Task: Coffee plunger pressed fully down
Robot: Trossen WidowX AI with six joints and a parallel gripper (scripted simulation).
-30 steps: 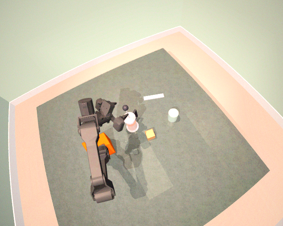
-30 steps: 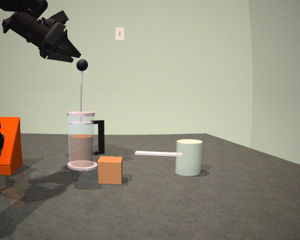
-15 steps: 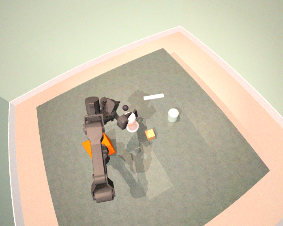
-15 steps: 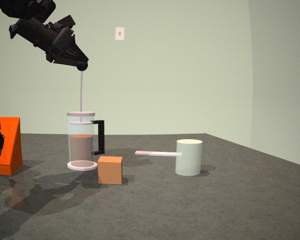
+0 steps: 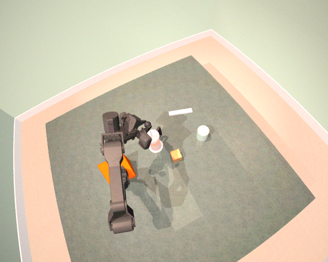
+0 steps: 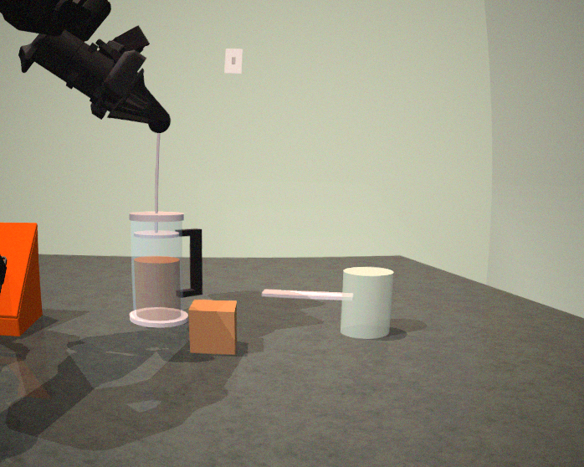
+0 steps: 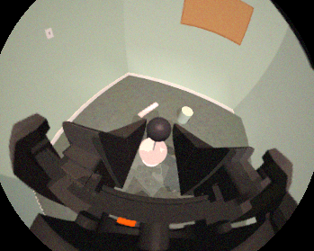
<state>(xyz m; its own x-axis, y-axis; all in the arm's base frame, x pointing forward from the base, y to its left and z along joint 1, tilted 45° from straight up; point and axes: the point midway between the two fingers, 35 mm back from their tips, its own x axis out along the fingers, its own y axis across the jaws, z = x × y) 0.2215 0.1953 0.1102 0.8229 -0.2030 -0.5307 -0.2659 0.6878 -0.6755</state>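
Right now the glass coffee press is 14 cm below my gripper tip, 1 cm to the left of it and 1 cm ahead of it. Also, from my gripper tip: orange cube 24 cm below, 12 cm to the right, 6 cm ahead.
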